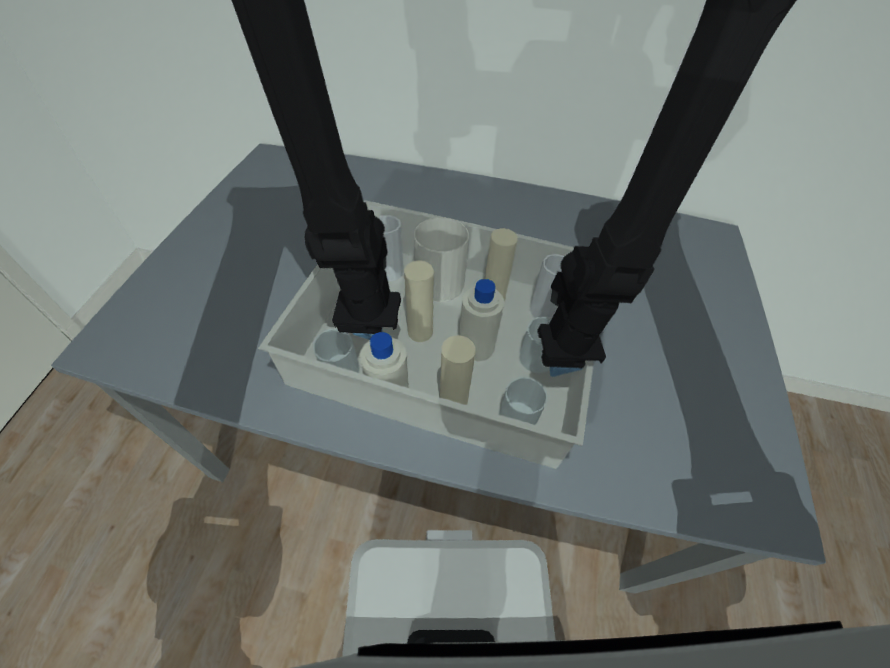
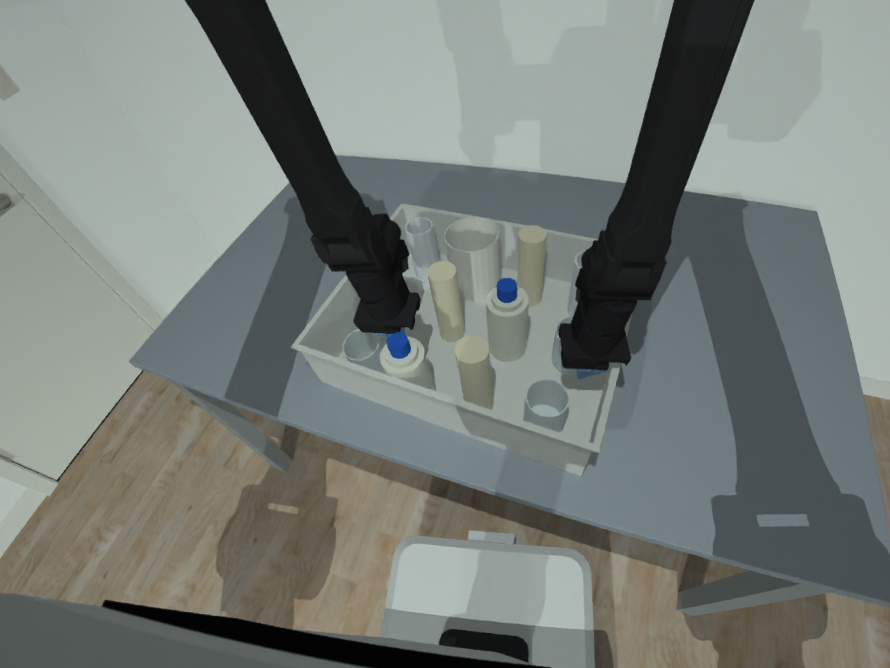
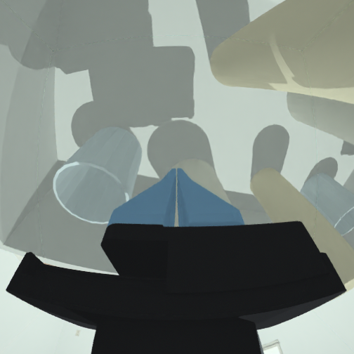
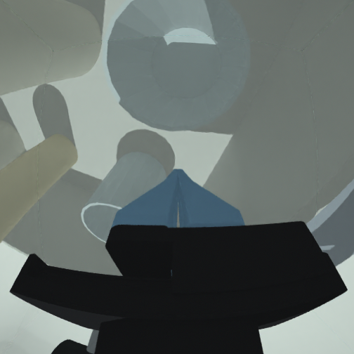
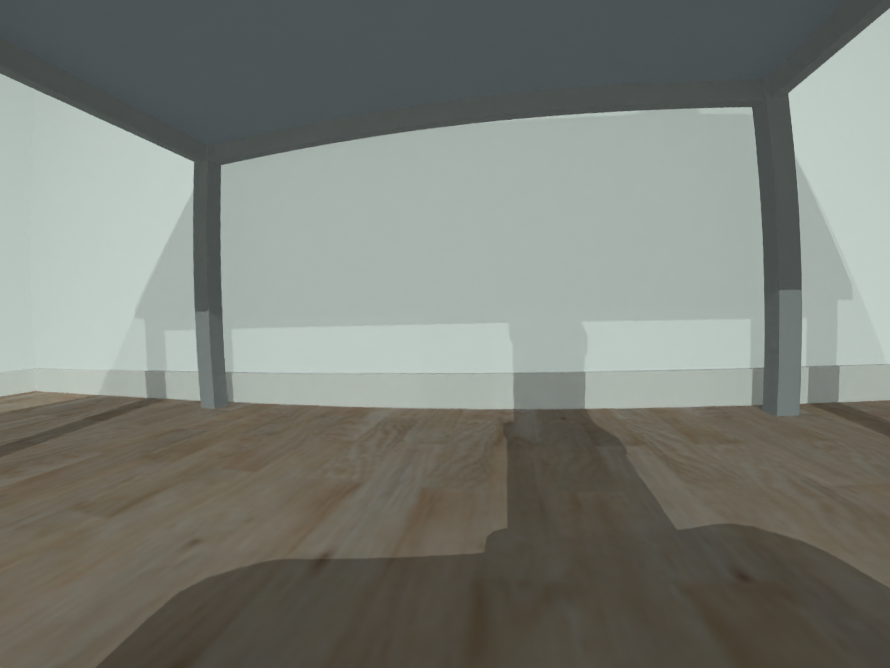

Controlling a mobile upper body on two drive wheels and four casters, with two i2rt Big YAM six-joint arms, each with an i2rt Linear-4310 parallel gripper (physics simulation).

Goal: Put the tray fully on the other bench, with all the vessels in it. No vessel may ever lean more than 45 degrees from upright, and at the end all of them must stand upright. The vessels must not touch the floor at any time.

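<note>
The pale tray stands on the grey bench. In it stand two blue-capped bottles, several cream cylinders, a wide beaker and clear glasses; all that show look upright. My left gripper is shut and empty, low over the tray's left part. My right gripper is shut and empty, low over its right part. The grippers partly hide vessels behind them. The other bench does not show.
A pale wall rises behind the bench. The robot's white base is at the bench's front side. Bench legs stand on the wooden floor. A door shows at the left.
</note>
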